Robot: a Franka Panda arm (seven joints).
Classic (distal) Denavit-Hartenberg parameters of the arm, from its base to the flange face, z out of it. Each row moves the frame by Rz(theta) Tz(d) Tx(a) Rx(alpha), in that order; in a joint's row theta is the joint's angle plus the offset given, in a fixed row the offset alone. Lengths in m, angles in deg.
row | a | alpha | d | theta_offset
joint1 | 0 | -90 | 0.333 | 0
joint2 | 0 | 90 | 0 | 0
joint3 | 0.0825 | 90 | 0.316 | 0
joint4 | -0.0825 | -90 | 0 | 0
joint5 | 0 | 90 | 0.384 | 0
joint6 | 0.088 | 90 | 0 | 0
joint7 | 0 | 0 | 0.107 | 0
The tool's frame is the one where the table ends.
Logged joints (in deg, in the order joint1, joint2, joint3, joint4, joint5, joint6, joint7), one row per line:
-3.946 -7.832 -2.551 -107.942 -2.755 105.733 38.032
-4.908 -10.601 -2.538 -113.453 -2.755 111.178 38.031
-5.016 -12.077 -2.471 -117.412 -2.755 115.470 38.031
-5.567 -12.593 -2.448 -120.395 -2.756 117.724 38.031
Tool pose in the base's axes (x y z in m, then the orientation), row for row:
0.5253 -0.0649 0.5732 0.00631 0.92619 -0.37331 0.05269
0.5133 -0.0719 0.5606 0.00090 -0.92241 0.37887 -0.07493
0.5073 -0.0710 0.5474 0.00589 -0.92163 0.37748 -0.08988
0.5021 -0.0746 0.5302 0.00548 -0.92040 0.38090 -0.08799
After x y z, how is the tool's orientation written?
As a quaternion, w x y z.
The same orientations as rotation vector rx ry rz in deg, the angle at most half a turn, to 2 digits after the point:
166.05 -66.93 9.45
-165.94 68.16 -13.48
-165.27 67.69 -16.12
-165.10 68.32 -15.78

